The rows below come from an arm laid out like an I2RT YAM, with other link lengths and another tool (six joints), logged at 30 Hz.
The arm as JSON. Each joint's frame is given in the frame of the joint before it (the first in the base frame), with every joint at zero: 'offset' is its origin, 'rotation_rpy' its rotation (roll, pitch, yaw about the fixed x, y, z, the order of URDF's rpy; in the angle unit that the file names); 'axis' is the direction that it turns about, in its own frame. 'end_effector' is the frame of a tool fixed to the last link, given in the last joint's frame.
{
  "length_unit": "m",
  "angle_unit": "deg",
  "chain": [
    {
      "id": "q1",
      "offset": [
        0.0,
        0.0,
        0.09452
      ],
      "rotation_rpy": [
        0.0,
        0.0,
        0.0
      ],
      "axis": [
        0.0,
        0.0,
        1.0
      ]
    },
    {
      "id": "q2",
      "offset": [
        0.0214,
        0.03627,
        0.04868
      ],
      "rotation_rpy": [
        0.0,
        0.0,
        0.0
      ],
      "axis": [
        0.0,
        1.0,
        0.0
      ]
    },
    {
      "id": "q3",
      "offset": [
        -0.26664,
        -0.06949,
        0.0
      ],
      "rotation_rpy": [
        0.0,
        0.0,
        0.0
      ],
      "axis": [
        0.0,
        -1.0,
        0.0
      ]
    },
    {
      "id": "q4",
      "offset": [
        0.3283,
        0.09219,
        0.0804
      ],
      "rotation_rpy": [
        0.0,
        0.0,
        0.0
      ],
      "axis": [
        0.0,
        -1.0,
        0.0
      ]
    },
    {
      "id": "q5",
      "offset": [
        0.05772,
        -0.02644,
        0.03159
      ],
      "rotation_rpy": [
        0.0,
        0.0,
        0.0
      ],
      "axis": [
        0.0,
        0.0,
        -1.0
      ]
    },
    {
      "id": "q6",
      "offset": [
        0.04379,
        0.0,
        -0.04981
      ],
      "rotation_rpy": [
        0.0,
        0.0,
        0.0
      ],
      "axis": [
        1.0,
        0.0,
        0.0
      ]
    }
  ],
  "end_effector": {
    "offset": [
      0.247,
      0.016,
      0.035
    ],
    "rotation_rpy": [
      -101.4,
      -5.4,
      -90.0
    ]
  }
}
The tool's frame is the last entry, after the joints.
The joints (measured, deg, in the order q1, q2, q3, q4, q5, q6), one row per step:
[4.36, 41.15, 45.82, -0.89, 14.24, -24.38]
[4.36, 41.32, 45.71, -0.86, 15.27, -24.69]
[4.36, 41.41, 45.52, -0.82, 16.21, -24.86]
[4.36, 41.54, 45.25, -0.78, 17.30, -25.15]
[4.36, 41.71, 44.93, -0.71, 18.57, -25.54]
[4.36, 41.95, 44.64, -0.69, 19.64, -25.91]
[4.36, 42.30, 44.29, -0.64, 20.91, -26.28]
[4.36, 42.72, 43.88, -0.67, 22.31, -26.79]
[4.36, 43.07, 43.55, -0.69, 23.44, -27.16]
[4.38, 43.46, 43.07, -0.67, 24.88, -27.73]
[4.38, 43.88, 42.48, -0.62, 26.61, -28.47]
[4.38, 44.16, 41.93, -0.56, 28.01, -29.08]
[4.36, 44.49, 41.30, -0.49, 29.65, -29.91]
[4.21, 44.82, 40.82, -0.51, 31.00, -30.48]
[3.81, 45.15, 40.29, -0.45, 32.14, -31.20]
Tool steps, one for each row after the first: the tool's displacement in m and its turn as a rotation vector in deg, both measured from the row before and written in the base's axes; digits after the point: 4 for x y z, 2 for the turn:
[0.0008, -0.0050, -0.0027, -0.26, 0.31, -1.05]
[0.0004, -0.0046, -0.0028, -0.13, 0.28, -0.95]
[0.0007, -0.0053, -0.0042, -0.25, 0.43, -1.10]
[0.0007, -0.0061, -0.0049, -0.35, 0.51, -1.29]
[0.0010, -0.0051, -0.0054, -0.35, 0.61, -1.08]
[0.0013, -0.0060, -0.0069, -0.37, 0.75, -1.28]
[0.0014, -0.0066, -0.0087, -0.53, 1.01, -1.41]
[0.0010, -0.0053, -0.0070, -0.40, 0.82, -1.13]
[0.0008, -0.0066, -0.0089, -0.62, 1.04, -1.41]
[0.0004, -0.0080, -0.0103, -0.81, 1.22, -1.71]
[-0.0002, -0.0065, -0.0085, -0.68, 1.00, -1.38]
[-0.0006, -0.0077, -0.0098, -0.91, 1.22, -1.62]
[-0.0008, -0.0075, -0.0084, -0.67, 1.07, -1.46]
[-0.0009, -0.0085, -0.0086, -0.79, 1.12, -1.48]

